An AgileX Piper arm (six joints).
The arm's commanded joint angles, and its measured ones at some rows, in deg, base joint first. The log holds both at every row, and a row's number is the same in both.
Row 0, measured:
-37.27 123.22 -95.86 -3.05 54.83 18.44
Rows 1 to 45, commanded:
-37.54 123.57 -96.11 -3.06 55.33 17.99
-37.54 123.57 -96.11 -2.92 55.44 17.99
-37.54 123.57 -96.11 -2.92 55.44 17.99
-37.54 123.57 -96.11 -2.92 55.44 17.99
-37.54 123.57 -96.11 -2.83 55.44 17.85
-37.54 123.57 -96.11 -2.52 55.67 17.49
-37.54 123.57 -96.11 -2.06 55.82 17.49
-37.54 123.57 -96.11 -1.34 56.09 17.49
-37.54 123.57 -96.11 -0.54 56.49 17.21
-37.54 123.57 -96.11 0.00 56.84 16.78
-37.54 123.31 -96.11 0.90 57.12 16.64
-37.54 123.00 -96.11 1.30 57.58 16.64
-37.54 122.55 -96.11 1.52 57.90 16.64
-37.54 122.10 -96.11 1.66 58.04 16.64
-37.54 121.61 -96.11 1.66 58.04 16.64
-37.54 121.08 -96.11 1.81 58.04 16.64
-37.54 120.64 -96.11 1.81 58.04 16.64
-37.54 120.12 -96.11 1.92 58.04 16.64
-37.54 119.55 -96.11 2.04 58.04 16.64
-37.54 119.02 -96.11 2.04 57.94 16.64
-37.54 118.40 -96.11 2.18 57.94 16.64
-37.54 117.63 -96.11 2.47 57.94 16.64
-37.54 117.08 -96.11 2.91 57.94 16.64
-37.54 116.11 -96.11 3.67 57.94 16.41
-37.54 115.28 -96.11 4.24 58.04 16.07
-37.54 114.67 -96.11 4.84 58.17 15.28
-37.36 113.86 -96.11 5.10 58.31 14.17
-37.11 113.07 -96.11 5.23 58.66 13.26
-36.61 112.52 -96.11 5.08 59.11 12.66
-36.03 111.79 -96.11 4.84 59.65 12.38
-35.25 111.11 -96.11 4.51 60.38 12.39
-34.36 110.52 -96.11 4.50 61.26 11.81
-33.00 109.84 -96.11 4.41 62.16 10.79
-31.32 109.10 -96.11 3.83 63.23 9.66
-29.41 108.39 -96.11 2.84 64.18 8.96
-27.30 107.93 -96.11 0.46 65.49 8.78
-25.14 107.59 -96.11 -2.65 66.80 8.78
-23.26 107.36 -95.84 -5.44 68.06 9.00
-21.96 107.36 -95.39 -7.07 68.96 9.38
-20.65 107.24 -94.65 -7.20 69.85 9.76
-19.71 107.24 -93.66 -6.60 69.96 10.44
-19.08 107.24 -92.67 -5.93 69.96 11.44
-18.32 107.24 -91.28 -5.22 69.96 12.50
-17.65 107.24 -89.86 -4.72 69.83 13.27
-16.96 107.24 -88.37 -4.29 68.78 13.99
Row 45, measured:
-19.23 107.66 -92.88 -4.71 69.08 11.27
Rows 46 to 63, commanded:
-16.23 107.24 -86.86 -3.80 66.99 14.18
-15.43 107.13 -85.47 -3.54 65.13 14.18
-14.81 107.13 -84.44 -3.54 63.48 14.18
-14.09 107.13 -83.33 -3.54 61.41 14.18
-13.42 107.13 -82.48 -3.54 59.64 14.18
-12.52 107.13 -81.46 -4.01 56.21 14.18
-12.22 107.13 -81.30 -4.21 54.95 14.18
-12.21 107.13 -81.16 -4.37 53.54 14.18
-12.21 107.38 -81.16 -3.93 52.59 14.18
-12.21 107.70 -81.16 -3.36 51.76 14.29
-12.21 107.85 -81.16 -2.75 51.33 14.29
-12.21 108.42 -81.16 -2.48 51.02 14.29
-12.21 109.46 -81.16 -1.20 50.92 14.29
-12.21 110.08 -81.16 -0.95 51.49 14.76
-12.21 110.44 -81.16 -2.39 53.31 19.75
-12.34 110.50 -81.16 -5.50 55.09 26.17
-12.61 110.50 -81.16 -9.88 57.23 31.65
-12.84 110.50 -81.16 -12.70 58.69 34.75
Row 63, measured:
-12.26 110.50 -81.41 -3.81 53.95 22.53
